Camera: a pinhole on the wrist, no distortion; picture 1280 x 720 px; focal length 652.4 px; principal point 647.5 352.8 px. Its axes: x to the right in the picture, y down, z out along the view. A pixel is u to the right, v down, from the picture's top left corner.
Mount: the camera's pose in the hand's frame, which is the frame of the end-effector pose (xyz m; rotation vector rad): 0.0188 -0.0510 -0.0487 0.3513 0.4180 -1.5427
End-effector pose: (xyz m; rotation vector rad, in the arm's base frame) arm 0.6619 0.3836 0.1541 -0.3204 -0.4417 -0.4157
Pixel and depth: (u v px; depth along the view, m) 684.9 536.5 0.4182
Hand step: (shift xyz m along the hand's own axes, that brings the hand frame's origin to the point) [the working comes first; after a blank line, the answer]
In the camera's frame: 0.0240 0.1178 0.4182

0.1525 -0.2686 0.3036
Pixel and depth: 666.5 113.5 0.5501
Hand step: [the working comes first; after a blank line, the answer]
In the camera's frame: 0.0160 -0.2018 0.5501

-0.1615 -0.3249 0.4372
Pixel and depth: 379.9 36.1 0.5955
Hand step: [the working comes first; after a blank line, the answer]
In the camera's frame: -0.2443 -0.2891 0.5955

-0.2426 -0.1170 0.6033
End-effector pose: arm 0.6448 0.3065 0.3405 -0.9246 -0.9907 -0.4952
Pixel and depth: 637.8 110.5 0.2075
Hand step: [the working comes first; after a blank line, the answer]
In the camera's frame: -0.0031 -0.0771 0.2075

-0.0500 -0.1463 0.1389
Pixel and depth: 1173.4 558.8 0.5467
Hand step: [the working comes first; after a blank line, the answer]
In the camera's frame: 0.4407 0.1726 0.5467

0.2054 -0.6965 0.2185
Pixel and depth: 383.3 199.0 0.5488
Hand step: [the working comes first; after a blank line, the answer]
In the camera's frame: -0.2222 -0.1294 0.5488

-0.0853 -0.1138 0.5451
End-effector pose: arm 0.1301 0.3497 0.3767 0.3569 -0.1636 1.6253
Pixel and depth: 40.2 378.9 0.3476
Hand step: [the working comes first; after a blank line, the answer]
In the camera's frame: -0.3236 0.0139 0.3476

0.0517 0.0709 0.4093
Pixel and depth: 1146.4 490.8 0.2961
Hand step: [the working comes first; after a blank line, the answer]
In the camera's frame: 0.2264 0.0626 0.2961

0.0892 -0.3899 0.1031
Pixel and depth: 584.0 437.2 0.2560
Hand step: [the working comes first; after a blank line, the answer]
In the camera's frame: -0.0249 0.0331 0.2560

0.0623 -0.1494 0.1873
